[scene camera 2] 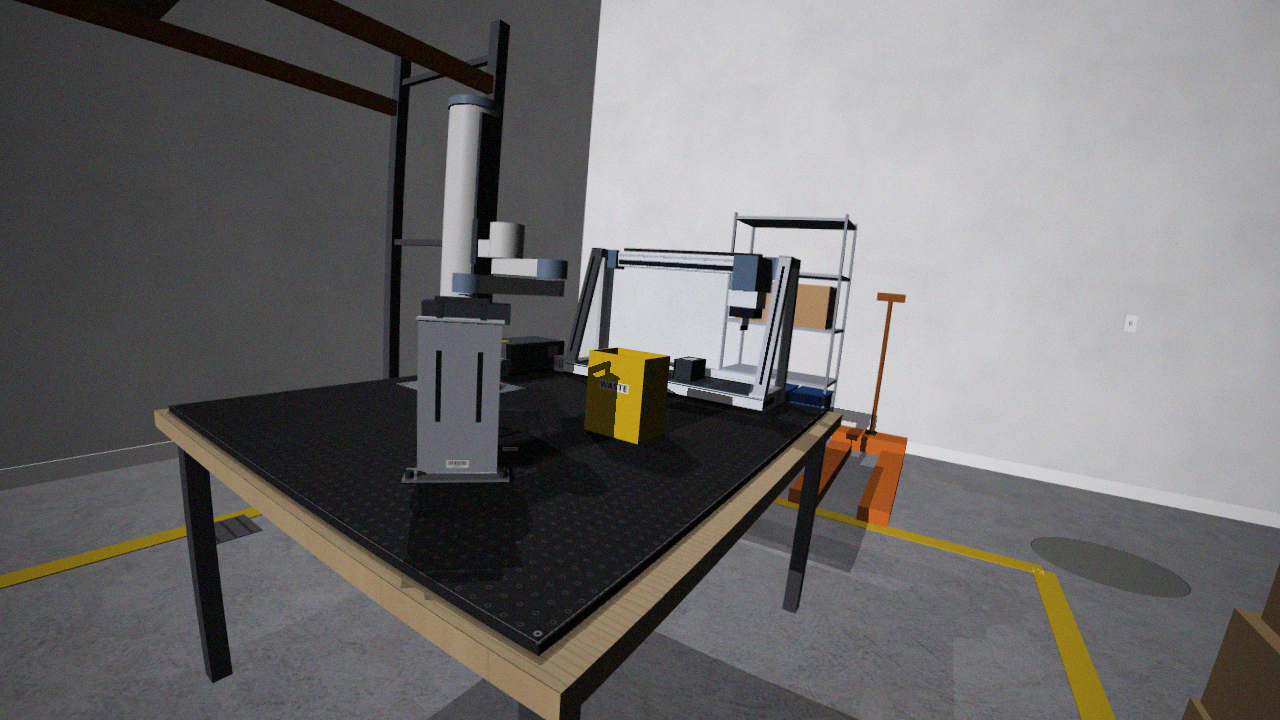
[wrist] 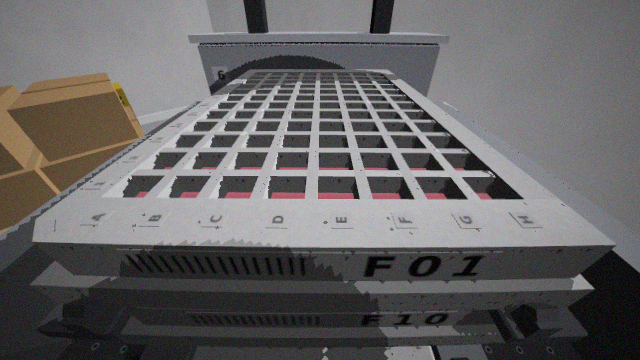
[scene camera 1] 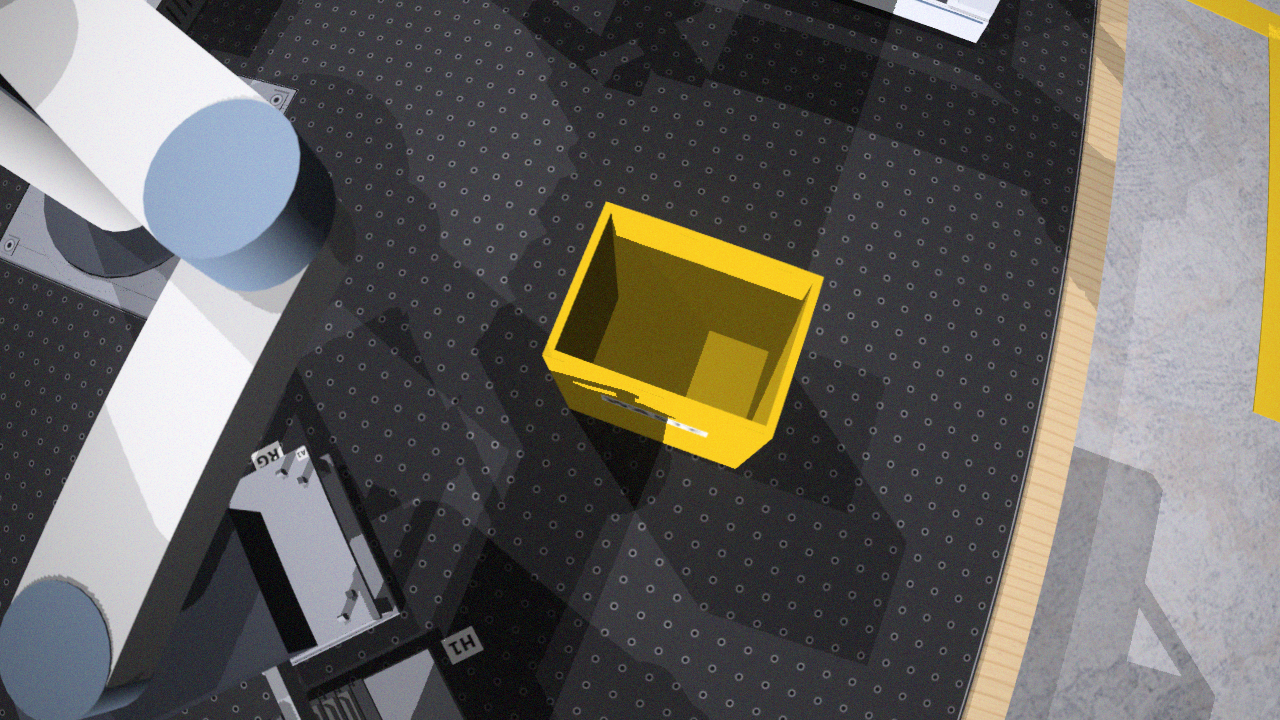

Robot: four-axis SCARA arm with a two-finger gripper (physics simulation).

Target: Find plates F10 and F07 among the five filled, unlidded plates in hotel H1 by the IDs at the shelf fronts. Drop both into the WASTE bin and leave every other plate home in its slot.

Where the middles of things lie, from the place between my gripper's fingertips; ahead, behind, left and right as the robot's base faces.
I see my gripper 1 cm short of the H1 label (scene camera 1: 465, 643), 13 cm to the right of it and 25 cm above it.
